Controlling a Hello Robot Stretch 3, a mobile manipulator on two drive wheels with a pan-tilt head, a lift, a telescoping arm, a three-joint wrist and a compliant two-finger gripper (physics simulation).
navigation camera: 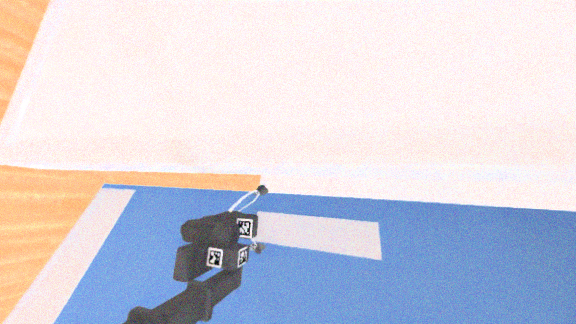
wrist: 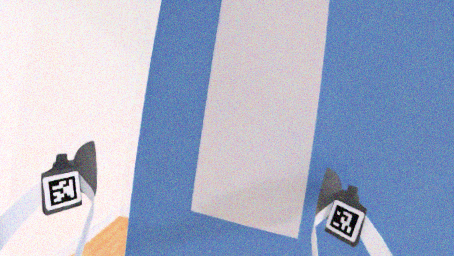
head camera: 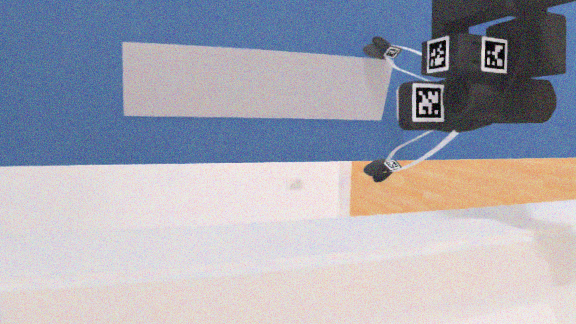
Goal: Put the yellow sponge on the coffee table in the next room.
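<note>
The yellow sponge does not show in these views. My gripper [head camera: 377, 109] [navigation camera: 260, 218] [wrist: 209, 174] is open, its two fingers wide apart with nothing between them. It hangs over a flat blue surface [head camera: 250, 142] [navigation camera: 450, 280] [wrist: 400, 100] near one long edge, with one finger at or past that edge. A pale rectangle [head camera: 240, 82] [navigation camera: 325, 235] [wrist: 255, 100] on the blue surface lies partly below the fingers. I cannot tell whether this blue surface is the coffee table.
A pale wall [navigation camera: 300, 75] runs along the blue surface's long side. Wooden floor [head camera: 450, 180] [navigation camera: 30, 225] shows beside it. A second pale strip [navigation camera: 85, 260] crosses the blue surface's left end in the navigation view. A small blurred outlet [head camera: 295, 184] is on the pale wall.
</note>
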